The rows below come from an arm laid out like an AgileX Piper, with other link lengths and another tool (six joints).
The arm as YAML. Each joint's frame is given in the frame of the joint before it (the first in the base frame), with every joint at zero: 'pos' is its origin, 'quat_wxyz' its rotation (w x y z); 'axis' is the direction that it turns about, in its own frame. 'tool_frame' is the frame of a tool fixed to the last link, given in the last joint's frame.
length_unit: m
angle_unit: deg
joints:
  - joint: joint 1
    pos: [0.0, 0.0, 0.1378]
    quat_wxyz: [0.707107, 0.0, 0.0, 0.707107]
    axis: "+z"
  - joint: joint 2
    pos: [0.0, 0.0, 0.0]
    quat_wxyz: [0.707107, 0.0, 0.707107, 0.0]
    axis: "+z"
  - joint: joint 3
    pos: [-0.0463, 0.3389, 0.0]
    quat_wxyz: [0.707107, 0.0, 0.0, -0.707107]
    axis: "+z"
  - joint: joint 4
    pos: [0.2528, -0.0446, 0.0]
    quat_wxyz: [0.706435, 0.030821, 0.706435, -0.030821]
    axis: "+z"
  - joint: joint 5
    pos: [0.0, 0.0, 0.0]
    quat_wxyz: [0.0, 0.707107, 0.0, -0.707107]
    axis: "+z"
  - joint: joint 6
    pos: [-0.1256, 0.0, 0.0]
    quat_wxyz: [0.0, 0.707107, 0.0, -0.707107]
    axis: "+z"
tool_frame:
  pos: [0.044, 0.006, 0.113]
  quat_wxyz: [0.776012, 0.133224, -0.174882, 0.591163]
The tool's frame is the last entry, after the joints.
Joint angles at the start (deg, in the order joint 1, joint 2, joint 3, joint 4, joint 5, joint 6):
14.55, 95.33, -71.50, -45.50, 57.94, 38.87
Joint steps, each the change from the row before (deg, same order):
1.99, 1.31, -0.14, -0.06, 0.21, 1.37
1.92, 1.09, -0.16, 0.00, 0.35, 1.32
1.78, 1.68, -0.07, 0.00, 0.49, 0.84
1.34, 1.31, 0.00, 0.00, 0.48, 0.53
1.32, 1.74, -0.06, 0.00, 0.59, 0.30
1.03, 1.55, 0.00, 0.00, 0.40, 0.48
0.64, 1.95, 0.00, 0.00, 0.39, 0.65
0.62, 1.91, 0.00, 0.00, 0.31, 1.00
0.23, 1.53, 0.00, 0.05, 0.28, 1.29
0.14, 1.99, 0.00, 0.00, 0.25, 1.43
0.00, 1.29, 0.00, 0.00, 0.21, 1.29
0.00, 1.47, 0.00, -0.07, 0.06, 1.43
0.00, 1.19, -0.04, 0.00, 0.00, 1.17
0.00, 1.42, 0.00, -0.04, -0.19, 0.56
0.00, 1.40, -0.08, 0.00, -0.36, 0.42
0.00, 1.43, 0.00, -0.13, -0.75, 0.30
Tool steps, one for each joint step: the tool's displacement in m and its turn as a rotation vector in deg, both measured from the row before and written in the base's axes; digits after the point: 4 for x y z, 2 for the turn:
0.0038, 0.0146, -0.0083, 0.16, 0.55, 0.86
0.0023, 0.0139, -0.0069, 0.16, 0.44, 0.71
0.0020, 0.0128, -0.0110, -0.39, 1.39, 0.83
0.0006, 0.0093, -0.0087, -0.48, 1.23, 0.63
0.0007, 0.0091, -0.0110, -0.83, 1.72, 0.71
0.0002, 0.0072, -0.0101, -0.65, 1.39, 0.41
0.0000, 0.0044, -0.0128, -0.78, 1.64, -0.11
-0.0004, 0.0043, -0.0126, -0.63, 1.36, -0.34
-0.0012, 0.0013, -0.0103, -0.35, 0.85, -0.97
-0.0013, 0.0006, -0.0132, -0.56, 1.14, -1.12
-0.0015, -0.0005, -0.0085, -0.31, 0.55, -1.12
-0.0011, -0.0003, -0.0097, -0.32, 0.52, -1.10
-0.0009, 0.0000, -0.0079, -0.19, 0.37, -0.91
-0.0002, 0.0002, -0.0096, -0.37, 0.86, -0.30
0.0004, 0.0008, -0.0096, -0.21, 0.79, -0.13
0.0014, 0.0013, -0.0106, -0.09, 0.75, 0.25

